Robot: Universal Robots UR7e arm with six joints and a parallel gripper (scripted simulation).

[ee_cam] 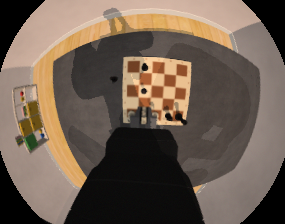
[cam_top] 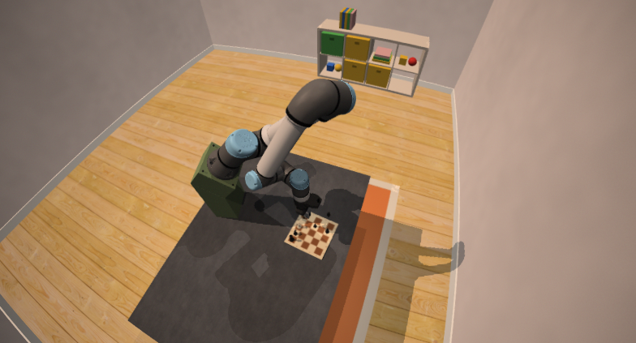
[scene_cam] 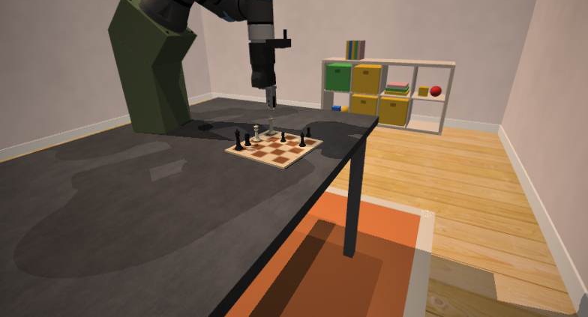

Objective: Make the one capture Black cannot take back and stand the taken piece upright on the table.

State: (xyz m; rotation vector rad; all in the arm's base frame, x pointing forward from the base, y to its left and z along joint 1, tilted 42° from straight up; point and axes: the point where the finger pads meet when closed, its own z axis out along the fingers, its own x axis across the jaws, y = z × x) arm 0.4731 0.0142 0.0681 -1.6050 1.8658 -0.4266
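Right now the small chessboard is 130 mm below my hand, 40 mm to the right of it and 30 mm ahead of it. The rest, counted from my hand: small white pawn: 10 mm below.
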